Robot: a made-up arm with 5 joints. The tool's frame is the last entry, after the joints.
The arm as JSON. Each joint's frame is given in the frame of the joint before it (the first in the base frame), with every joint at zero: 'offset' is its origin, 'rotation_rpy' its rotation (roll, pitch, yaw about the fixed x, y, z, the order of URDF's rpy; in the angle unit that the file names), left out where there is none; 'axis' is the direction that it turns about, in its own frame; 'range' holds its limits. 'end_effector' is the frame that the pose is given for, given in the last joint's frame.
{
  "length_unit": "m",
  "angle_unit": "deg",
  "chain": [
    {
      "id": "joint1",
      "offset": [
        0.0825,
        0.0,
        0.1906
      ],
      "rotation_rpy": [
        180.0,
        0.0,
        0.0
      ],
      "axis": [
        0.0,
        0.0,
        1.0
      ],
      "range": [
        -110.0,
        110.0
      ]
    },
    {
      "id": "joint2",
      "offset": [
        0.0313,
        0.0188,
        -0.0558
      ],
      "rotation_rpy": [
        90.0,
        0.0,
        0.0
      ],
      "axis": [
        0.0,
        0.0,
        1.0
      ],
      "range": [
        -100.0,
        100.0
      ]
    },
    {
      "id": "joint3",
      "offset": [
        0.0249,
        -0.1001,
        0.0
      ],
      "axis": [
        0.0,
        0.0,
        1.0
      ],
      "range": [
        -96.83,
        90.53
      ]
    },
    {
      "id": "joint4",
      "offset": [
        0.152,
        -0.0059,
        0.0
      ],
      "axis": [
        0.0,
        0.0,
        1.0
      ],
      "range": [
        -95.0,
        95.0
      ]
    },
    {
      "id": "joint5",
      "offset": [
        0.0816,
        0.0,
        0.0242
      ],
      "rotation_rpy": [
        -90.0,
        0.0,
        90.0
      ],
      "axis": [
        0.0,
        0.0,
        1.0
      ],
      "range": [
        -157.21,
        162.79
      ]
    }
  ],
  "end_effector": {
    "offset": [
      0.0,
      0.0,
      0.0
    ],
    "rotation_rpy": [
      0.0,
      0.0,
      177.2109
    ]
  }
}
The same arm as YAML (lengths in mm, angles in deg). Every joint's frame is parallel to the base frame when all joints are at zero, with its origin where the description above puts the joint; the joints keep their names.
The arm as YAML. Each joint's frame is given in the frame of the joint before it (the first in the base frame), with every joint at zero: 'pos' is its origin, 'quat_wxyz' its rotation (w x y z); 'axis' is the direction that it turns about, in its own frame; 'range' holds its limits. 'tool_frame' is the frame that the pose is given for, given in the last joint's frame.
length_unit: mm
angle_unit: deg
joints:
  - joint: joint1
    pos: [82.5, 0.0, 190.6]
    quat_wxyz: [1.0, 0.0, 0.0, 0.0]
    axis: "-z"
    range: [-110.0, 110.0]
  - joint: joint2
    pos: [31.3, -18.8, 55.8]
    quat_wxyz: [1.0, 0.0, 0.0, 0.0]
    axis: "+y"
    range: [-100.0, 100.0]
  - joint: joint3
    pos: [24.9, 0.0, 100.1]
    quat_wxyz: [1.0, 0.0, 0.0, 0.0]
    axis: "+y"
    range: [-96.83, 90.53]
  - joint: joint4
    pos: [152.0, 0.0, 5.9]
    quat_wxyz: [1.0, 0.0, 0.0, 0.0]
    axis: "+y"
    range: [-95.0, 95.0]
  - joint: joint5
    pos: [81.6, 24.2, 0.0]
    quat_wxyz: [1.0, 0.0, 0.0, 0.0]
    axis: "-x"
    range: [-157.21, 162.79]
tool_frame:
  pos: [0.0, 0.0, 0.0]
  quat_wxyz: [0.706897, 0.017209, -0.706897, -0.017209]

